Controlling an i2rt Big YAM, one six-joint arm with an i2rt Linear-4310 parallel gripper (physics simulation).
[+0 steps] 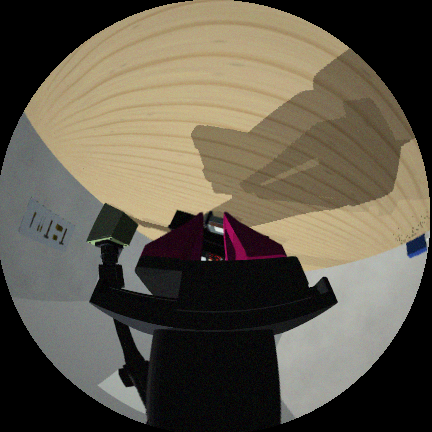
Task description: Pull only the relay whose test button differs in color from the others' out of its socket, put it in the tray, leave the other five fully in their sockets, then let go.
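Places are measured from the arm's base along level axes (x ahead, y left, z up), in millimetres.
Where they show: gripper, fingertip midpoint: [213, 217]; arm's base, link origin: [108, 243].
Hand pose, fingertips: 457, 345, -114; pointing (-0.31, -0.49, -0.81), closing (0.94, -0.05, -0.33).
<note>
Things, the pixels of their top centre, and the offset from my fingertips, as dx, dy, dz. "spot": a spot on its surface instead. Level surfaces: height alone.
- small grey-and-white piece, top centre: [215, 229] -3, -67, -11
- black block, surface spot: [181, 218] spot: -67, -88, -18
- wooden table, surface height: dz -32
My magenta-fingered gripper [213, 217] is shut down to a narrow gap, with nothing held between the fingers. Through the gap I see part of a small grey-and-white piece [216, 226]; the fingers hide its sides, and I cannot tell whether it is a relay. A corner of a black block [181, 218] shows behind the left finger; the fingers cover the rest of it. Small red and white details [214, 257] show low in the gap. The test buttons and their colors, the row of sockets and which relay is which cannot be made out. I cannot identify the tray.
A dark green box [113, 226] on a black stand is at the left. A dark blue object [416, 246] is at the right edge. A pale panel with tool-like shapes [46, 223] is at the far left. The arm's shadow falls across the wooden table [150, 65].
</note>
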